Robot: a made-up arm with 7 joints.
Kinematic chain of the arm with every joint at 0, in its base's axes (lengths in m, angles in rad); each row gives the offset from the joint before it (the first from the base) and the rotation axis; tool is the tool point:
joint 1: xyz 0 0 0.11 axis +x
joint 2: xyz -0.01 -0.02 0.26 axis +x
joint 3: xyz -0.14 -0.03 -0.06 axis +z
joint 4: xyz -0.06 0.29 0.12 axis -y
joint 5: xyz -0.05 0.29 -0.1 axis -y
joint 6: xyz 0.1 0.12 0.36 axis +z
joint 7: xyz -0.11 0.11 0 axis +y
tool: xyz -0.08 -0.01 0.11
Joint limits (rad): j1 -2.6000..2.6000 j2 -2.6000..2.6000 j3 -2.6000..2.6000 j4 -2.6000..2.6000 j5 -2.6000..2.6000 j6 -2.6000..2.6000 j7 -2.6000..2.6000
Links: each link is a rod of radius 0.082 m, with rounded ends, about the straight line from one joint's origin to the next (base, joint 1, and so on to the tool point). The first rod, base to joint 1, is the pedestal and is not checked.
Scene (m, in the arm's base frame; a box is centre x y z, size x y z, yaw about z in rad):
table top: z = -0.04
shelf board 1: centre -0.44 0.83 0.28 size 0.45 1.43 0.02 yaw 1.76
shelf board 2: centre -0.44 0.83 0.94 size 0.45 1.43 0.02 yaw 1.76
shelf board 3: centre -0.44 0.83 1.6 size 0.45 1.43 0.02 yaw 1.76
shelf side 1: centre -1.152 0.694 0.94 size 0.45 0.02 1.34 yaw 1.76
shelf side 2: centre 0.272 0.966 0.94 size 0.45 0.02 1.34 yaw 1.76
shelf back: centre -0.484 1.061 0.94 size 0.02 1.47 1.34 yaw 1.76
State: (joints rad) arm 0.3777 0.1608 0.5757 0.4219 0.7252 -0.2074 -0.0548
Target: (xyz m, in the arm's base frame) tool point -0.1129 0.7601 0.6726
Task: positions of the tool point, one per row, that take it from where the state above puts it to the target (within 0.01 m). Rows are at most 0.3 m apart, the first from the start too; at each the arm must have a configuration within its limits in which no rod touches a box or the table.
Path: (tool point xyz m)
1: -0.8865 0.4098 0.6807
2: -0.6673 0.5931 0.7181
3: -0.4017 0.7142 0.7161
4: -0.1129 0.7601 0.6726

